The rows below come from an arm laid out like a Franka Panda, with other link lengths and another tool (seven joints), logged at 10 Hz.
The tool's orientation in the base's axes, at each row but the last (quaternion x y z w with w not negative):
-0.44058, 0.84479, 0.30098, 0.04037
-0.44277, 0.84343, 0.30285, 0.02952
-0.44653, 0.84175, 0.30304, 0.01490
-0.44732, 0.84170, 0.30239, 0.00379
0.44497, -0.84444, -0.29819, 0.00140
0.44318, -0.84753, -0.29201, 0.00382
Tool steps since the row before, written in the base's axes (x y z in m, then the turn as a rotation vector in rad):
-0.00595, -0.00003, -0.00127, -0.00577, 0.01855, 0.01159
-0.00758, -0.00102, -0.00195, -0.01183, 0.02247, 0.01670
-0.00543, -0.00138, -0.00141, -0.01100, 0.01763, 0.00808
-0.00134, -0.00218, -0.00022, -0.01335, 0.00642, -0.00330
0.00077, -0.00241, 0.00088, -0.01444, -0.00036, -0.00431
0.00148, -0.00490, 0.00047, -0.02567, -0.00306, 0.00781
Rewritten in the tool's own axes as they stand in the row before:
0.00407, 0.00396, 0.00219, -0.01371, 0.01790, 0.00178
0.00596, 0.00442, 0.00270, -0.01452, 0.02668, 0.00104
0.00470, 0.00285, 0.00176, -0.00887, 0.01974, 0.00534
0.00250, -0.00001, -0.00058, 0.00410, 0.01109, 0.00951
0.00112, -0.00116, -0.00214, 0.01013, 0.00851, 0.00723
0.00267, -0.00301, -0.00319, 0.01592, 0.02178, -0.00117

